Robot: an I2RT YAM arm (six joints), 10 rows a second.
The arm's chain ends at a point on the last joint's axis. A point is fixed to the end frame.
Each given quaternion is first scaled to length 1.
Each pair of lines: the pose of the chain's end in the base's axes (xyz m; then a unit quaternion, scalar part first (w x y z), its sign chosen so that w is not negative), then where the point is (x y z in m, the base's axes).
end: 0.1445, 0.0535, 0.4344, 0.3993, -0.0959, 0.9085, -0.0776
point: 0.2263 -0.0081 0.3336
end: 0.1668, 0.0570, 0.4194, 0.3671, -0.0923, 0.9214, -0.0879
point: 0.2404 -0.0084 0.3147
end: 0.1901, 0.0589, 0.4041, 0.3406, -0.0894, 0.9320, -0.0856
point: 0.2570 -0.0069 0.2952
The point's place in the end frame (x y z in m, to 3 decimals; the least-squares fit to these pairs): 0.032 -0.047 0.132
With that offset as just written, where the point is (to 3 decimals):
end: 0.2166, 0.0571, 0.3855, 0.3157, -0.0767, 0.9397, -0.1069
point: 0.275 -0.015 0.276
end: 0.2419, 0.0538, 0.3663, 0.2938, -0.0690, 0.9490, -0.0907
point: 0.295 -0.015 0.252
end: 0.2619, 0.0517, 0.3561, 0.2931, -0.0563, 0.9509, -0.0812
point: 0.313 -0.015 0.240
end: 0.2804, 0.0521, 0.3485, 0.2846, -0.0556, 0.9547, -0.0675
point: 0.330 -0.012 0.229
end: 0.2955, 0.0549, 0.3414, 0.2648, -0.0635, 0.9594, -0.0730
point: 0.340 -0.010 0.222
